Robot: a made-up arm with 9 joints.
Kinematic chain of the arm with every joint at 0, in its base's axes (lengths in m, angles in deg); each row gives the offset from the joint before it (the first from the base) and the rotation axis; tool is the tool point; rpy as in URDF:
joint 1: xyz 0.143 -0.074 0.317 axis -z
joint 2: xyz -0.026 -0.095 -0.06 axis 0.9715 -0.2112 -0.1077
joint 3: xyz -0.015 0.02 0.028 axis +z
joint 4: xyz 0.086 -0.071 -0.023 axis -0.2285 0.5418 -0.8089
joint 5: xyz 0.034 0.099 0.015 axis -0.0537 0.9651 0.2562
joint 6: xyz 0 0.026 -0.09 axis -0.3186 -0.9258 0.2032
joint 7: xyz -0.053 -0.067 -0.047 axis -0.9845 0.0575 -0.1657
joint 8: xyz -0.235 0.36 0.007 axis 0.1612 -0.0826 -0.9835
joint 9: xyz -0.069 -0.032 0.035 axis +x
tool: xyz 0.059 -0.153 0.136 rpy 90 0 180
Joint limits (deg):
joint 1: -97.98..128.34
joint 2: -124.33..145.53
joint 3: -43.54..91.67
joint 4: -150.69..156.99
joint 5: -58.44..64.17
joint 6: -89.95..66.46
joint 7: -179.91..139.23
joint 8: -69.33..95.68
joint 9: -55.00..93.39
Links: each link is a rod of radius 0.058 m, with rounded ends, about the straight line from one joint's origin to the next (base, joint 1, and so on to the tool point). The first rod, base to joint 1, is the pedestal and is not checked.
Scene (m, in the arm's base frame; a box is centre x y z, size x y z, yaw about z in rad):
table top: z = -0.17
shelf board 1: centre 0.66 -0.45 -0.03 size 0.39 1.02 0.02 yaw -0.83
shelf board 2: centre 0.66 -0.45 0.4 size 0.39 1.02 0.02 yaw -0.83
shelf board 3: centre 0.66 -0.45 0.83 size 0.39 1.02 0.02 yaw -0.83
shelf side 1: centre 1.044 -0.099 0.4 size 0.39 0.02 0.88 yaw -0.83
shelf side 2: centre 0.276 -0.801 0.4 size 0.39 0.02 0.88 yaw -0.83
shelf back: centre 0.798 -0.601 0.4 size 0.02 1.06 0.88 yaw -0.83
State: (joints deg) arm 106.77 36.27 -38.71 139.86 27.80 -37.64 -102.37 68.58 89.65
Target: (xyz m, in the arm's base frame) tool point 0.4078 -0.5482 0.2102
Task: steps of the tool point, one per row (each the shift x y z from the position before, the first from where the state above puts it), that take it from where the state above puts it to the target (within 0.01 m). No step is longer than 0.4 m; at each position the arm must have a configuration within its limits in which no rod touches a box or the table.
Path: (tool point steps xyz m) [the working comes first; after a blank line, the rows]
Joints at the target: 103.29 145.53 -10.72 114.11 64.17 -80.56 -46.68 95.68 93.39
Straight joint move there: touches shelf board 1, the table top.

1: 0.1434 -0.3547 0.0323
2: 0.2585 -0.1548 0.1503
3: 0.2159 0.0566 0.1724
4: -0.1445 -0.0117 -0.1813
5: 0.0708 0.0655 -0.1186
6: 0.1324 0.0677 0.0824
7: 0.0410 -0.0760 -0.0534
8: 0.0612 -0.0672 -0.0168
9: 0.0602 -0.0503 0.0211
10: 0.0407 -0.0288 0.0491

